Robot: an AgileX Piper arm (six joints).
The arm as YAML. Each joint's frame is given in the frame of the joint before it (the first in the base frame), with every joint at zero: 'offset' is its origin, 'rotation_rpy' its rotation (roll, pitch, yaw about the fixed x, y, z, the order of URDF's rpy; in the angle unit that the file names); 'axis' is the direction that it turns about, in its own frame. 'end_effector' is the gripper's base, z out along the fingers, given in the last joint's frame.
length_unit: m
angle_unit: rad
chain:
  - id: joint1
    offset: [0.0, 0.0, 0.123]
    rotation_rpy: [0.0, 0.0, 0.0]
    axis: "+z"
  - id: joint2
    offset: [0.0, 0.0, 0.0]
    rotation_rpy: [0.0, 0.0, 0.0]
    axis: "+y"
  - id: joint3
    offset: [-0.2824, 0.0, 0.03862]
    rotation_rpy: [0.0, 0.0, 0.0]
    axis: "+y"
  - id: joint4
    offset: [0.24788, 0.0, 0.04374]
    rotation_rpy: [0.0, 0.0, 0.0]
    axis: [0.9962, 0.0, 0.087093]
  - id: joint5
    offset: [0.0, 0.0, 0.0]
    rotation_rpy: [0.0, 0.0, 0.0]
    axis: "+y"
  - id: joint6
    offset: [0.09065, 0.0, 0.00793]
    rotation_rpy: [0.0, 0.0, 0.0]
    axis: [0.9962, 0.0, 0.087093]
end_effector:
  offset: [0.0, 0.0, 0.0]
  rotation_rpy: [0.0, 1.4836, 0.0]
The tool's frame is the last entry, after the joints.
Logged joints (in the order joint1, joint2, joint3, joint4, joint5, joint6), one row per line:
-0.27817, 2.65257, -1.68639, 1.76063, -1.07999, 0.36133
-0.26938, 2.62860, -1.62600, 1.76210, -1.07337, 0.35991
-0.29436, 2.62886, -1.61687, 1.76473, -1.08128, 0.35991
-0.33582, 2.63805, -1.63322, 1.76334, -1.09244, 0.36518
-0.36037, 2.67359, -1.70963, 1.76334, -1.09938, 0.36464
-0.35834, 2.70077, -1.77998, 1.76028, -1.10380, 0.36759
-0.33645, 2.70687, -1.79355, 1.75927, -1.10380, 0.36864
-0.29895, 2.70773, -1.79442, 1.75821, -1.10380, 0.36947
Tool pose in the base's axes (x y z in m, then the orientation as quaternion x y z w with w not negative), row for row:
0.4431, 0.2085, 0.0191, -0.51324, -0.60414, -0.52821, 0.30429
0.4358, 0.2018, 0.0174, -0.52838, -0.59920, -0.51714, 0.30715
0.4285, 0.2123, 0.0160, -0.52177, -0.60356, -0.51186, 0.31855
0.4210, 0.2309, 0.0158, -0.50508, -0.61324, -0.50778, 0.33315
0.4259, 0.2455, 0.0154, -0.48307, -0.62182, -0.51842, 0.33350
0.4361, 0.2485, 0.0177, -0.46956, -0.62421, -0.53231, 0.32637
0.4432, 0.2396, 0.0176, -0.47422, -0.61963, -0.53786, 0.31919
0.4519, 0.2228, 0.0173, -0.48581, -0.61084, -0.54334, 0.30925
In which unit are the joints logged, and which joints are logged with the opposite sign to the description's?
The joints are logged in radians. Opposite sign: joint1, joint5.
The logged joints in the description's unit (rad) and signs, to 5 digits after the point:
0.27817, 2.65257, -1.68639, 1.76063, 1.07999, 0.36133
0.26938, 2.62860, -1.62600, 1.76210, 1.07337, 0.35991
0.29436, 2.62886, -1.61687, 1.76473, 1.08128, 0.35991
0.33582, 2.63805, -1.63322, 1.76334, 1.09244, 0.36518
0.36037, 2.67359, -1.70963, 1.76334, 1.09938, 0.36464
0.35834, 2.70077, -1.77998, 1.76028, 1.10380, 0.36759
0.33645, 2.70687, -1.79355, 1.75927, 1.10380, 0.36864
0.29895, 2.70773, -1.79442, 1.75821, 1.10380, 0.36947

